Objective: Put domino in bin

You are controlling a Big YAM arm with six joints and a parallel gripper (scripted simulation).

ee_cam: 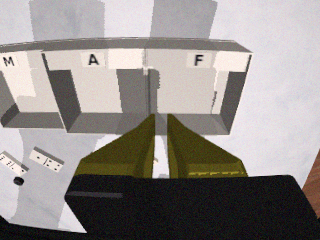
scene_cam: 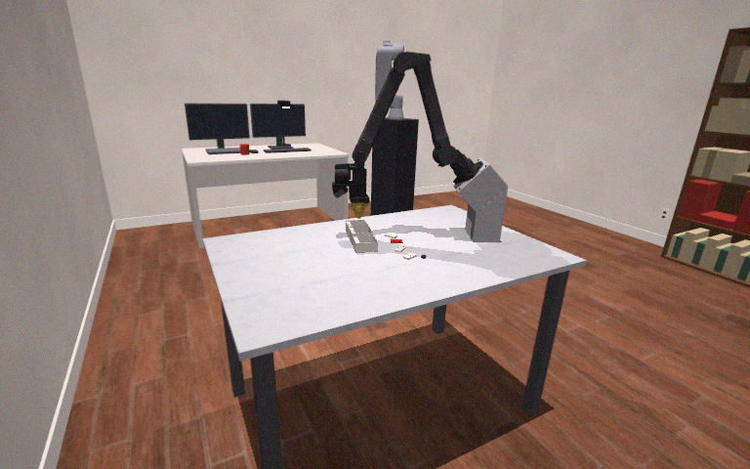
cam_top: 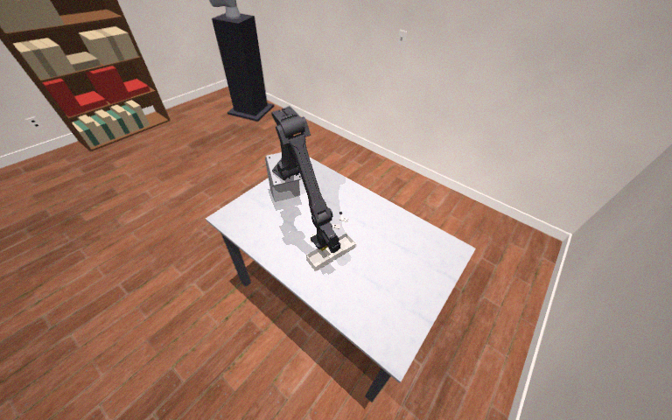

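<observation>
My gripper is now 3 cm short of the long bin, 4 cm to the right of it and 6 cm above it. Also, from my hand: tiny black piece 1 cm behind, 33 cm to the left, 8 cm below; white domino 2 cm ahead, 29 cm to the left, 8 cm below; small red piece 6 cm behind, 16 cm to the left, 8 cm below.
</observation>
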